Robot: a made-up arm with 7 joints.
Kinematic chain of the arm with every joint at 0, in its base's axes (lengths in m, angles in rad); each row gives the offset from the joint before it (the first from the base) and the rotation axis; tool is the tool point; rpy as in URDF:
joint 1: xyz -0.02 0 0.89 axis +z
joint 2: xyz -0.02 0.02 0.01 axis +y
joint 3: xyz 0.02 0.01 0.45 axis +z
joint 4: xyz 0.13 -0.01 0 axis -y
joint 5: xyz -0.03 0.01 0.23 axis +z
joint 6: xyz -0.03 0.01 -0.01 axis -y
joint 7: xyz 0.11 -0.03 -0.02 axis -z
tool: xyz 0.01 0.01 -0.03 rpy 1.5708 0 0
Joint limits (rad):
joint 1: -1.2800..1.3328
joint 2: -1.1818..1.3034
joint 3: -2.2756..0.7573
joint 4: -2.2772..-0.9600
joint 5: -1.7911..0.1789
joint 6: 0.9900..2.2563
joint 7: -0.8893..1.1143
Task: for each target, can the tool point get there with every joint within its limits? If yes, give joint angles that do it. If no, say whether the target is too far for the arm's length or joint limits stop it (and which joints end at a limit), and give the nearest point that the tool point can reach.
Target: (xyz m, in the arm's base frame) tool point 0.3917 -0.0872 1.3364
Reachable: yes | joints -0.5771 -0.1310 0.2646 -1.8877 -1.6267 1.7482 -0.7220
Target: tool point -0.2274 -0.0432 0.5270
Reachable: no: joint limits stop it (at a limit: joint 2, joint 3, joint 4) | nearest point -0.3993 -0.0790 0.7589 | short by 0.291 m
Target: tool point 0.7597 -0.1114 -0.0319
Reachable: no: too far | nearest point 0.5541 -0.0820 0.5338 | short by 0.603 m
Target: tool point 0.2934 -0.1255 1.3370
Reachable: yes | joints 0.9443 -0.5083 -0.9045 -2.0368 -0.7341 1.8078 -0.4221
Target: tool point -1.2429 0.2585 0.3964
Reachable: no: too far | nearest point -0.7567 0.1557 0.8491 | short by 0.672 m
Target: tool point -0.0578 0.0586 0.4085
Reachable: no: joint limits stop it (at a limit: joint 1, joint 2, joint 4, joint 5) | nearest point 0.0058 0.3032 0.5761 | short by 0.303 m
